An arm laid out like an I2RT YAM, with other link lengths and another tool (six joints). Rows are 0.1 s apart.
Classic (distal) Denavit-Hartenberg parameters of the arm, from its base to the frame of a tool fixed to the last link. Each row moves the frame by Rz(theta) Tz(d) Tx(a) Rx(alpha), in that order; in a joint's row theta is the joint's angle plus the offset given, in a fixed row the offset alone. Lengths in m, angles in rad.
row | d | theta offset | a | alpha
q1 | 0.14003 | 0 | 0.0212 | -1.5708
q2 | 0 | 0 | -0.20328 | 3.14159
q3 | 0 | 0.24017 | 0.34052 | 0
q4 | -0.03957 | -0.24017 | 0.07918 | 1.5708
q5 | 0.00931 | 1.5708 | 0 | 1.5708
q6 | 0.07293 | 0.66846 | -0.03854 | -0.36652
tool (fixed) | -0.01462 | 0 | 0 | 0
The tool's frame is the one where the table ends.
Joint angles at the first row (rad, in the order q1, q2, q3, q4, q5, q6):
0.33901 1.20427 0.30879 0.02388 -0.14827 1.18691
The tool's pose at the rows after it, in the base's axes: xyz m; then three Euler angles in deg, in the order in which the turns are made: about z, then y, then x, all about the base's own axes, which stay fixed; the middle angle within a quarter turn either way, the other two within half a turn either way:
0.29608 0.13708 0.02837 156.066 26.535 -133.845
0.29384 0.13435 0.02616 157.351 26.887 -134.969
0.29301 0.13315 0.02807 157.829 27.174 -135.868
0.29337 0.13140 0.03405 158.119 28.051 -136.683
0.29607 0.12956 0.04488 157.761 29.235 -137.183
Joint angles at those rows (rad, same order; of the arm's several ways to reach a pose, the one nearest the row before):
0.33749 1.19810 0.29806 0.01125 -0.12930 1.19225
0.33561 1.18972 0.28849 0.00099 -0.11452 1.20164
0.33557 1.17097 0.28394 -0.01866 -0.10069 1.20191
0.33356 1.13521 0.27871 -0.04550 -0.08252 1.20263
0.32759 1.08935 0.27983 -0.07903 -0.06651 1.19508

